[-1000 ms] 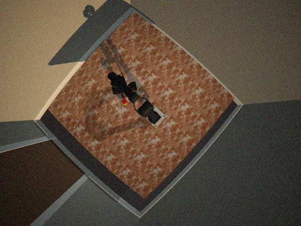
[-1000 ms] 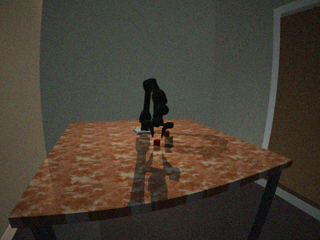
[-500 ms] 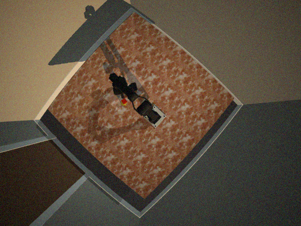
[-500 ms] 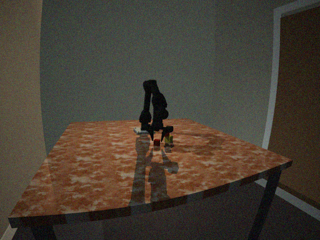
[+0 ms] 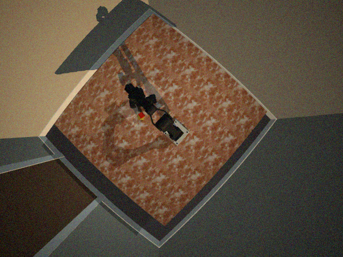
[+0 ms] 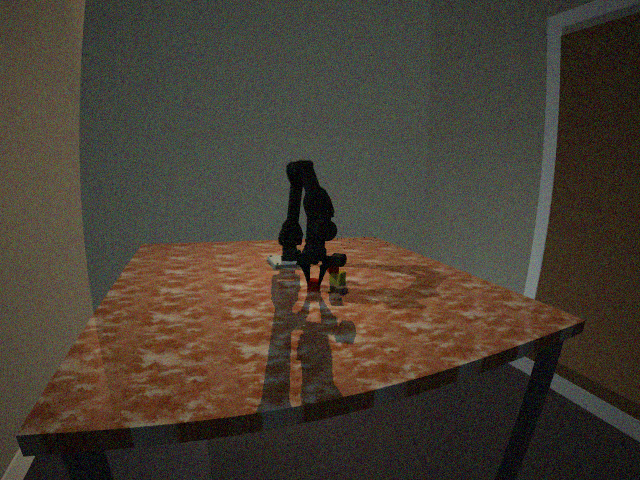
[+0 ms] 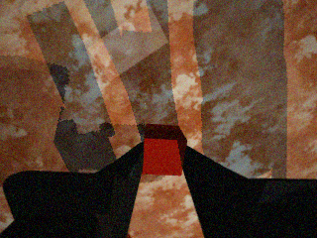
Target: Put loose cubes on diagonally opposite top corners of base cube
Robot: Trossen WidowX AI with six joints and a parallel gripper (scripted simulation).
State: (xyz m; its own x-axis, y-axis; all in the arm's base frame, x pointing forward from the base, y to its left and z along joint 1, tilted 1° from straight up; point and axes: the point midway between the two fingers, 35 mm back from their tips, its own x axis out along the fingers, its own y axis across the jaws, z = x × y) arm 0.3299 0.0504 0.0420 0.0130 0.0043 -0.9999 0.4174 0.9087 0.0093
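Now: gripper tip 60 mm past the yellow base cube and 90 mm to the right of it. Also, from my gripper tip: red cube (right at my gripper tip).
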